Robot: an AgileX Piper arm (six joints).
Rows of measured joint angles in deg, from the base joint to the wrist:
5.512 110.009 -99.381 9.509 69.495 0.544
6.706 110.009 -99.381 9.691 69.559 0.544
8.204 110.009 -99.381 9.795 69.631 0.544
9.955 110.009 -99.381 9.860 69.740 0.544
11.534 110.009 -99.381 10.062 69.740 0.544
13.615 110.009 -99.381 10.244 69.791 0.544
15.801 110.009 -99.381 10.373 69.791 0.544
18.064 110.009 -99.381 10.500 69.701 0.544
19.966 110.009 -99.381 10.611 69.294 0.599
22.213 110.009 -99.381 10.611 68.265 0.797
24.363 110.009 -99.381 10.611 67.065 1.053
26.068 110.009 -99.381 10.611 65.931 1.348
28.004 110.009 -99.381 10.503 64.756 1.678
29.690 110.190 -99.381 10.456 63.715 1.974
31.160 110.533 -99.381 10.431 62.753 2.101
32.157 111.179 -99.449 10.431 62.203 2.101
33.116 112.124 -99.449 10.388 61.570 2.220
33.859 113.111 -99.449 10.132 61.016 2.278
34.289 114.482 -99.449 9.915 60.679 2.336
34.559 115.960 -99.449 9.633 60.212 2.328
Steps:
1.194 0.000 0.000 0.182 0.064 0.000
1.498 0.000 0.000 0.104 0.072 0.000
1.751 0.000 0.000 0.065 0.109 0.000
1.579 0.000 0.000 0.202 0.000 0.000
2.081 0.000 0.000 0.182 0.051 0.000
2.186 0.000 0.000 0.129 0.000 0.000
2.263 0.000 0.000 0.127 -0.090 0.000
1.902 0.000 0.000 0.111 -0.407 0.055
2.247 0.000 0.000 0.000 -1.029 0.198
2.150 0.000 0.000 0.000 -1.200 0.256
1.705 0.000 0.000 0.000 -1.134 0.295
1.936 0.000 0.000 -0.108 -1.175 0.330
1.686 0.181 0.000 -0.047 -1.041 0.296
1.470 0.343 0.000 -0.025 -0.962 0.127
0.997 0.646 -0.068 0.000 -0.550 0.000
0.959 0.945 0.000 -0.043 -0.633 0.119
0.743 0.987 0.000 -0.256 -0.554 0.058
0.430 1.371 0.000 -0.217 -0.337 0.058
0.270 1.478 0.000 -0.282 -0.467 -0.008

